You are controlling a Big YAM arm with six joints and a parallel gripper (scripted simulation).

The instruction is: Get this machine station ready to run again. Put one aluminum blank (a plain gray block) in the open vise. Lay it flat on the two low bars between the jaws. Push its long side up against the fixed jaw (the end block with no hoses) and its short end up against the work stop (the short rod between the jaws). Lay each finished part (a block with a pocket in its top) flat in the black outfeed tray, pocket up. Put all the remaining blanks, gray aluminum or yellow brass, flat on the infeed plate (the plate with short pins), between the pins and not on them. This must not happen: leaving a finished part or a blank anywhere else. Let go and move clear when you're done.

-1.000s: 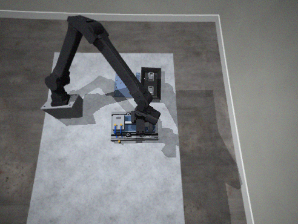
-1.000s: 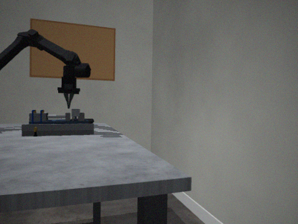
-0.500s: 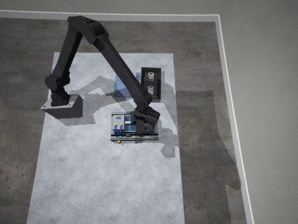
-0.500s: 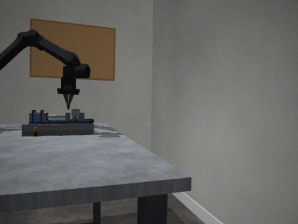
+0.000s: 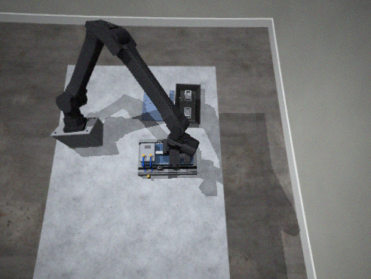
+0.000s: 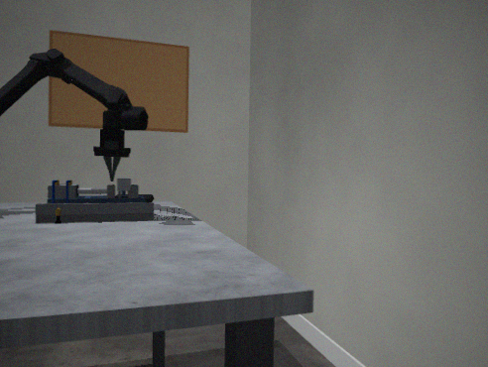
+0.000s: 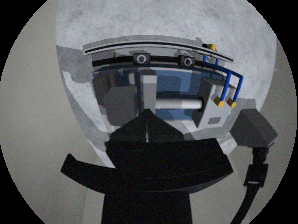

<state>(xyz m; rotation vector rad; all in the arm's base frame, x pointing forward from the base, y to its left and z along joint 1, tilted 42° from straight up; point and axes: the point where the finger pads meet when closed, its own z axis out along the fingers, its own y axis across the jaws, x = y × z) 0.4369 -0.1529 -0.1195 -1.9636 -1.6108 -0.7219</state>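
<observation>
The gray block is 3 cm ahead of my hand and 2 cm below it. Round my hand: yellow brass blank 25 cm to the left, 9 cm below, 1 cm behind; vise 7 cm below, 4 cm behind, 1 cm to the left; blue infeed plate 31 cm to the left, 11 cm below, 4 cm behind.
</observation>
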